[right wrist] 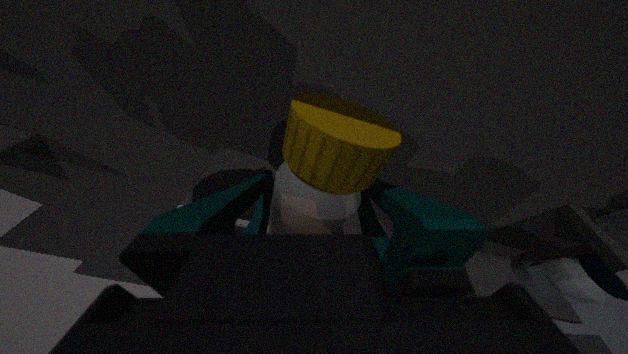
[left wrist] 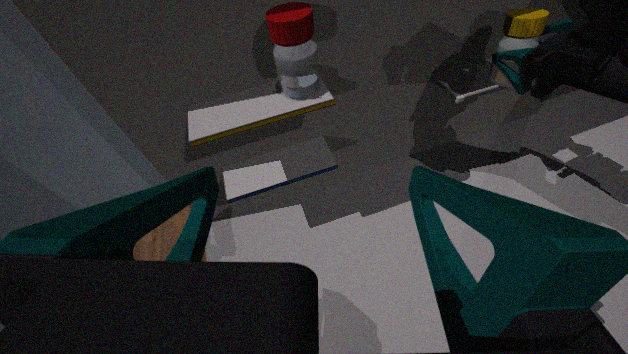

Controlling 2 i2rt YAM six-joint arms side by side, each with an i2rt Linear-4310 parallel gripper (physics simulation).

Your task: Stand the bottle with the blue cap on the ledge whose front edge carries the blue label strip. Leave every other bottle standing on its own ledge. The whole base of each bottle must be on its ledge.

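Frame: origin at the left arm's base, x ahead, y down, z left, level; centimetres.
Seen in the pictures: left gripper, fingertip midpoint: (left wrist: 313, 177); right gripper, fingertip midpoint: (right wrist: 313, 176) (left wrist: 507, 47).
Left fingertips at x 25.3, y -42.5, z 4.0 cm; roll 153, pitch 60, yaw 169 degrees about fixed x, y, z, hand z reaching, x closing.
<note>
Pixels of each thing's top centre, then the offset from my left fingertips to it. "pt": a spot on its surface instead.
- ledge with the dark blue strip, middle of its top: (left wrist: 278, 165) dx +24.9, dy +26.6, dz -3.7 cm
- yellow-capped bottle, middle of its top: (right wrist: 356, 118) (left wrist: 534, 11) dx +13.7, dy +8.0, dz -44.1 cm
- red-capped bottle, middle of its top: (left wrist: 288, 11) dx +23.6, dy +2.1, dz -10.0 cm
- ledge with the yellow strip, middle of its top: (left wrist: 257, 101) dx +24.9, dy +12.6, dz -3.7 cm
- dark blue shape, surface spot: (right wrist: 606, 277) pt dx +8.0, dy +17.6, dz -82.2 cm
- pale ledge, middle of its top: (right wrist: 284, 195) (left wrist: 482, 74) dx +16.8, dy +19.6, dz -42.9 cm
The ledge with the dark blue strip (left wrist: 255, 180) is bare in the left wrist view, beyond my left fingertips. My left gripper (left wrist: 313, 177) is open and empty. My right gripper (right wrist: 313, 176) (left wrist: 507, 47) is shut on the yellow-capped bottle (right wrist: 340, 150) (left wrist: 525, 24), which tilts in the right wrist view; its lower part is hidden. A red-capped bottle (left wrist: 295, 60) stands upright at the right end of the ledge with the yellow strip (left wrist: 225, 117). A dark blue shape (right wrist: 606, 277) touches a pale rounded shape at the right wrist view's right edge; I cannot tell whether it is the blue-capped bottle.
The end of another pale ledge (left wrist: 475, 94) shows below the right gripper in the left wrist view. A large pale bluish surface (left wrist: 55, 120) fills that view's left side. A brown wooden surface (left wrist: 165, 237) shows through the left finger's opening. Dark shadows cross the scene.
</note>
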